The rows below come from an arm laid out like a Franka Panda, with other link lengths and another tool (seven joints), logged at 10 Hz.
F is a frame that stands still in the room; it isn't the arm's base.
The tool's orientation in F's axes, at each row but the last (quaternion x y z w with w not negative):
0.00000, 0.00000, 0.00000, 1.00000
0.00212, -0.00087, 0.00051, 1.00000
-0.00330, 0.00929, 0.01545, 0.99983
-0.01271, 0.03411, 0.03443, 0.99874
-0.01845, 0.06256, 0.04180, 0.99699
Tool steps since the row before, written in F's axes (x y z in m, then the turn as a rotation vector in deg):
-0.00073, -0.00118, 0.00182, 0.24, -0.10, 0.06
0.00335, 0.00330, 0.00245, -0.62, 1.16, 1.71
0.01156, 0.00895, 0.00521, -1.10, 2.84, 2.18
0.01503, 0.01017, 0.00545, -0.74, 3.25, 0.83
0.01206, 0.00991, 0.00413, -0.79, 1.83, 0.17
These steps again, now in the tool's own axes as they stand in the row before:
-0.00073, -0.00118, 0.00182, 0.24, -0.10, 0.06
0.00336, 0.00331, 0.00243, -0.62, 1.17, 1.71
0.01173, 0.00855, 0.00548, -1.05, 2.86, 2.18
0.01527, 0.00897, 0.00673, -0.57, 3.27, 0.87
0.01221, 0.00871, 0.00600, -0.65, 1.88, 0.15

